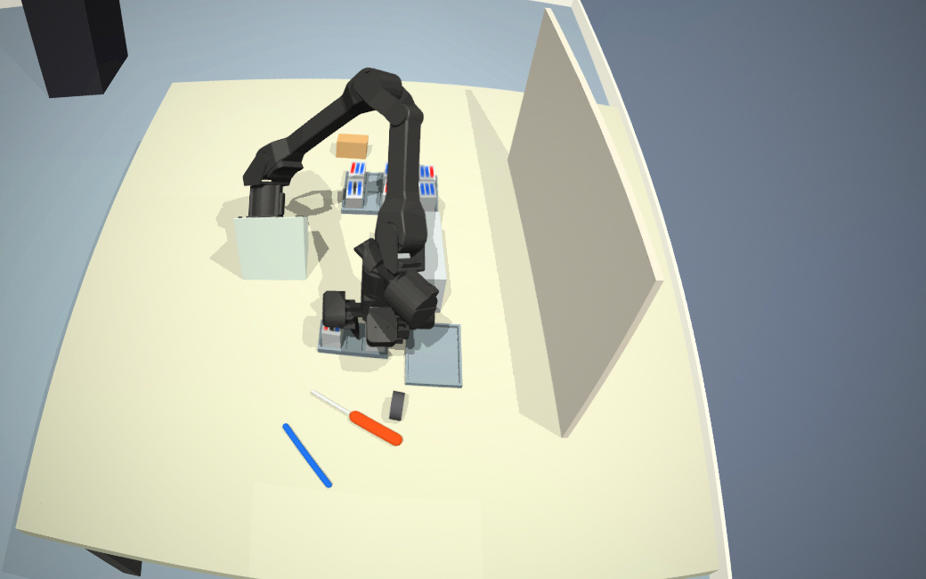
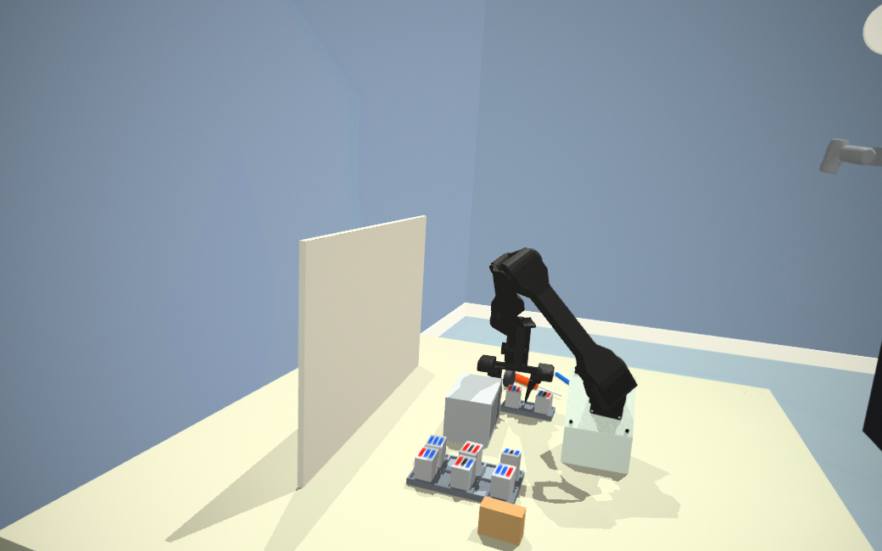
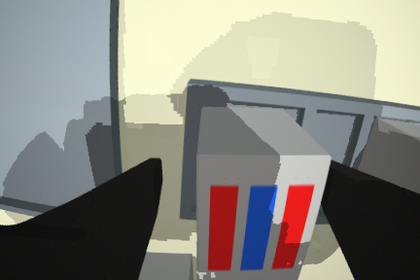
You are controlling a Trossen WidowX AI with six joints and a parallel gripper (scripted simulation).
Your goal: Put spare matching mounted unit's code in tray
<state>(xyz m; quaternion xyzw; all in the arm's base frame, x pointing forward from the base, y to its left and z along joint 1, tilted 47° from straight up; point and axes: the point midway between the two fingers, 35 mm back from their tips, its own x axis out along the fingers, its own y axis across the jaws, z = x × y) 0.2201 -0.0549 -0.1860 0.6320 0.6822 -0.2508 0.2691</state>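
Right now the rack is 4 cm behind my gripper tip and 1 cm below it. From my gripper tip the other things lie so: mounted unit 6 cm ahead, 16 cm to the left, 3 cm above; then grey tray 10 cm ahead, 2 cm to the right, 2 cm below; then black tape roll 4 cm ahead, 14 cm to the right.
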